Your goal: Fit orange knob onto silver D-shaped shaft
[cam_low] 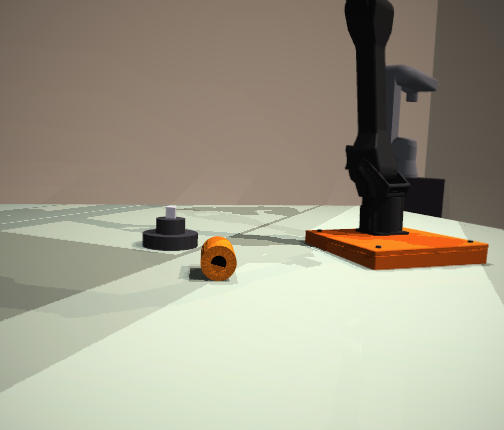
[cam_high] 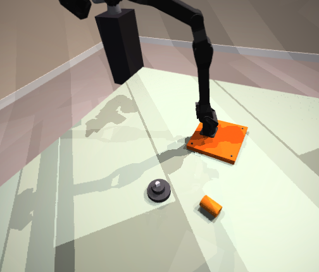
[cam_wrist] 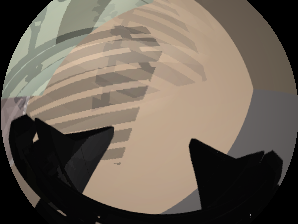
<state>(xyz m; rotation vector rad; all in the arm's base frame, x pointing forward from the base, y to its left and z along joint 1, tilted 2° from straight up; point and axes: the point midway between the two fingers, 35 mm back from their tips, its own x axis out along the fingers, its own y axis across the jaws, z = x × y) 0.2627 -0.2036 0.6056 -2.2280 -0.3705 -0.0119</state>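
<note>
Right now my gripper tip is 60 cm above the orange knob, 31 cm to the right of it and 1 cm short of it. Round my gripper tip: round pedestal (59 cm below, 14 cm to the left, 3 cm ahead).
</note>
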